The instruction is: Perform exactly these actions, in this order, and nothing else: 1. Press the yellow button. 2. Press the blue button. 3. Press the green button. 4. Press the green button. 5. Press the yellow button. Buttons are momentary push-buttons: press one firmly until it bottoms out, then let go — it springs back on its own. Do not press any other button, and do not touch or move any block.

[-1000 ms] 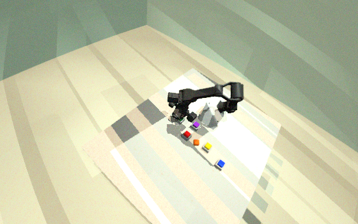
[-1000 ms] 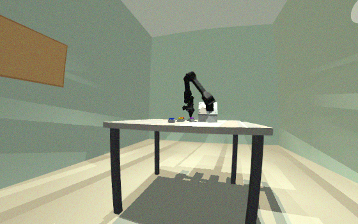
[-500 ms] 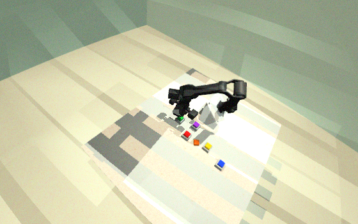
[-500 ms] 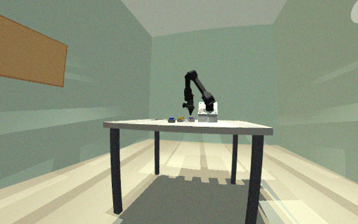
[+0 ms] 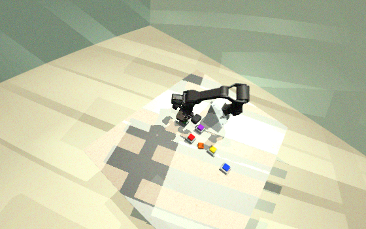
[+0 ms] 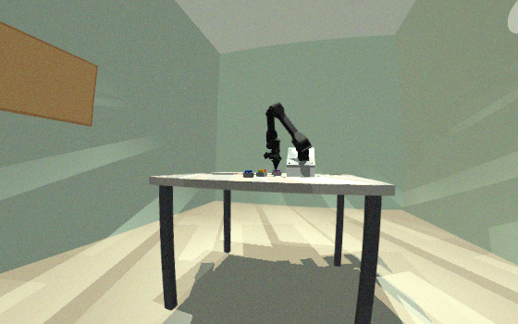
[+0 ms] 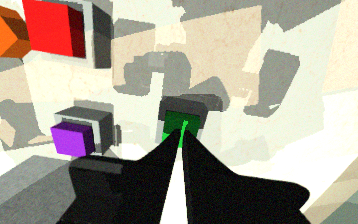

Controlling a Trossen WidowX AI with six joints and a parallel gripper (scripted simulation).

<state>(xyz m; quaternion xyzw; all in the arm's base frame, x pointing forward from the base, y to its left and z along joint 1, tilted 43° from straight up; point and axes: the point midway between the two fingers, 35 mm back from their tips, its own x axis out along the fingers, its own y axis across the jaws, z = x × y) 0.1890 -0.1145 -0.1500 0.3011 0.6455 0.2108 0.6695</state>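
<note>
Now: gripper tip 1 cm above the green button. From my gripper tip the other things lie so: orange block 17 cm to the left, 8 cm ahead, 3 cm below; then red button 10 cm to the left, 8 cm ahead, 1 cm below; then purple button 11 cm to the left, 2 cm behind, 1 cm below.
</note>
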